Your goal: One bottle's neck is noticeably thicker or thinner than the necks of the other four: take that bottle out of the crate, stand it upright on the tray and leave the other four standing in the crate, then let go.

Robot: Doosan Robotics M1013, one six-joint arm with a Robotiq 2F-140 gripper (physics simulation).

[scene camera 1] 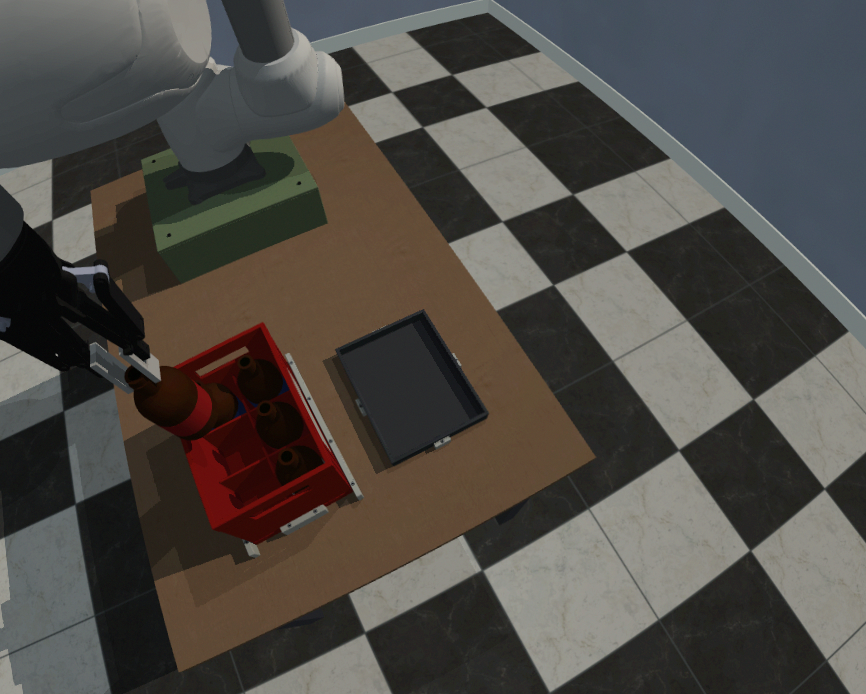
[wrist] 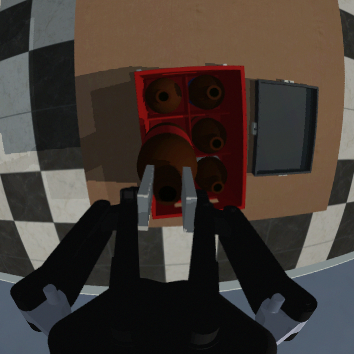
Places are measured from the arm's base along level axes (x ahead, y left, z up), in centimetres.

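Where they show: gripper, between the fingertips: [scene camera 1: 143, 376] [wrist: 167, 179]; arm's base, origin of its link: [scene camera 1: 221, 169].
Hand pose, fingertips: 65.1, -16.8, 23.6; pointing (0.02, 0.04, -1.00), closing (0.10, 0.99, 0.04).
Things, the pixels of their top centre, and the offset from my fingertips, as dx, dy, dz. "*": a spot on its surface instead. Level surfaces: height alone.
- brown bottle with a red label, centre of its top: [wrist: 168, 189] [scene camera 1: 134, 369] +0.1, +0.0, +2.1
- red crate, centre of its top: [scene camera 1: 238, 416] [wrist: 196, 145] +0.9, +5.3, -17.0
- left row, a spot on its surface: [wrist: 162, 95] * -7.9, +0.0, -18.2
- right row, a spot on its surface: [scene camera 1: 278, 426] * +2.9, +9.5, -22.0
- dark grey tray, a spot on its surface: [scene camera 1: 408, 390] [wrist: 283, 131] * +2.0, +32.1, -34.0
- brown wooden table, height of its surface: dz -34.5
My gripper [scene camera 1: 130, 370] [wrist: 167, 179] is shut on the neck of a brown bottle with a red label [scene camera 1: 167, 401] [wrist: 167, 155]. The bottle is roughly upright, raised over the left row of the red crate [scene camera 1: 204, 487] [wrist: 244, 150]. Four other brown bottles stand in the crate: one in the left row [scene camera 1: 219, 404] [wrist: 162, 95], partly hidden by the held bottle in the scene view, and three in the right row [scene camera 1: 278, 426] [wrist: 208, 135]. The dark grey tray [scene camera 1: 408, 390] [wrist: 282, 130] lies to the right of the crate and holds no bottle.
The crate and tray rest on a brown wooden table [scene camera 1: 375, 260] [wrist: 210, 35], with a strip of table between them. Pale brackets [scene camera 1: 305, 519] sit against the crate's outer sides. The arm's green base block [scene camera 1: 242, 245] stands at the table's back. The crate's walls rise around the bottles.
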